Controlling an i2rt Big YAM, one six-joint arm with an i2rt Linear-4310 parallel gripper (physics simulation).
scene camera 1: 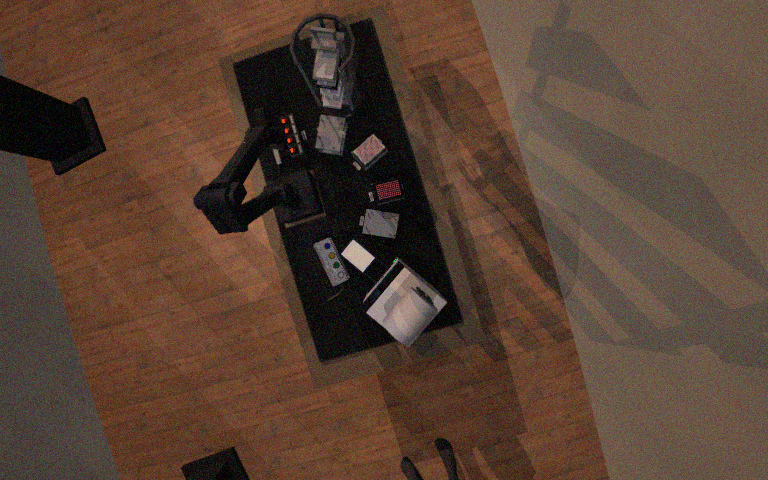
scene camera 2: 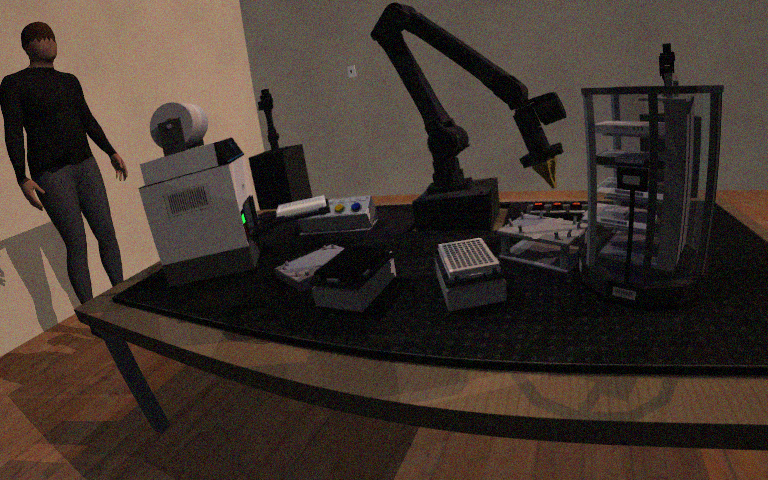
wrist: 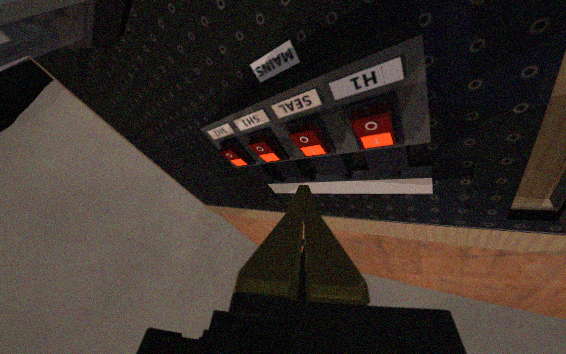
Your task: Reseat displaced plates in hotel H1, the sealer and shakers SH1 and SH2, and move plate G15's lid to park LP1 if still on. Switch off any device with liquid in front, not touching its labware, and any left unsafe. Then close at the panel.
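Seen in the pictures: gripper, fingertip midpoint: [scene camera 1: 285,138] [scene camera 2: 554,187] [wrist: 303,190]; arm's base, link origin: [scene camera 1: 292,201] [scene camera 2: 450,188].
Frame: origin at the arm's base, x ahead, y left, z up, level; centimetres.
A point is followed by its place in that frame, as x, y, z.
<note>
My gripper [scene camera 2: 553,185] @[8.8, 28.1, 0.9] [wrist: 303,190] @[8.8, 28.1, 0.9] is shut and empty. In the wrist view its tips appear below the mains switch box [wrist: 415,100] @[10.1, 21.0, -4.0] [scene camera 2: 557,206] @[11.5, 28.3, -3.2], apart from it. Switches H1 [wrist: 372,130] @[9.6, 23.5, -3.0], SEAL [wrist: 308,143] @[10.1, 28.4, -3.0], SH1 [wrist: 265,151] @[10.7, 33.2, -3.0] and SH2 [wrist: 234,156] @[11.4, 37.9, -3.0] show lit orange "I" ends. Hotel H1 [scene camera 1: 293,48] @[30.5, 44.9, 24.8] [scene camera 2: 652,89] @[52.4, 37.3, 25.0] holds stacked plates; their exact seating is unclear. The sealer [scene camera 1: 390,319] @[24.9, -57.9, 35.1] [scene camera 2: 198,232] @[39.9, -53.8, 5.1] has a green light. One shaker [scene camera 2: 472,294] @[49.8, 9.3, -5.3] bears a white well plate [scene camera 2: 467,255] @[43.6, 8.1, -1.1]; another shaker [scene camera 2: 339,297] @[50.6, -13.4, -5.2] has a dark top. Plate G15, its lid and liquid cannot be told.
A raised stand [scene camera 1: 331,134] @[29.3, 22.1, -2.1] [scene camera 2: 543,226] @[28.6, 22.9, -2.0] is beside the hotel; a low stand [scene camera 1: 380,223] @[33.7, -25.7, -5.5] [scene camera 2: 308,264] @[35.5, -27.1, -5.5] is near the sealer. A button panel [scene camera 1: 324,261] @[2.8, -31.8, 0.2] [scene camera 2: 336,226] @[6.6, -32.7, -6.8] stands by a white slab [scene camera 1: 357,255] @[18.7, -35.3, 4.1] [scene camera 2: 303,206] @[21.9, -33.1, 4.0]. A person [scene camera 2: 45,118] stands beyond the table.
</note>
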